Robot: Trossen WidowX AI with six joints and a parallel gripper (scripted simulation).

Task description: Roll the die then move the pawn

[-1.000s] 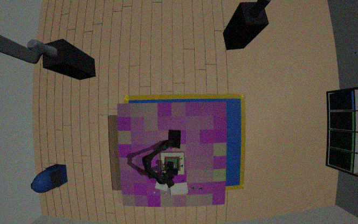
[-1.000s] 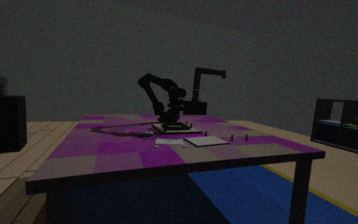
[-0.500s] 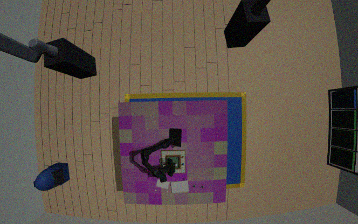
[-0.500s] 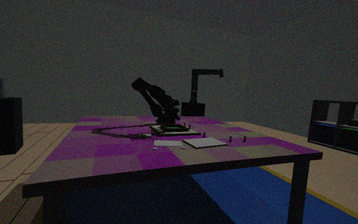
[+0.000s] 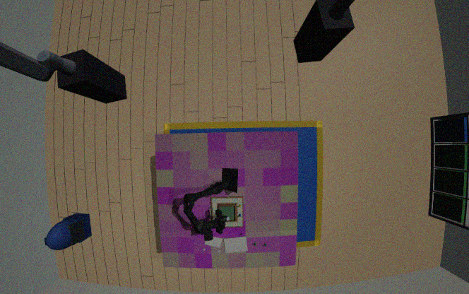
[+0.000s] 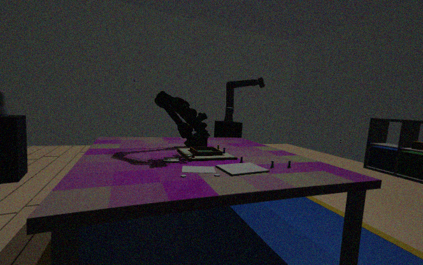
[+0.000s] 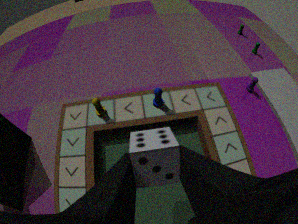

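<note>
Right now the die is right at my gripper tip. Round my gripper tip: green tray 110 mm below; then yellow pawn 120 mm to the left, 90 mm below, 50 mm behind; then blue pawn 110 mm to the left, 90 mm below, 40 mm ahead.
</note>
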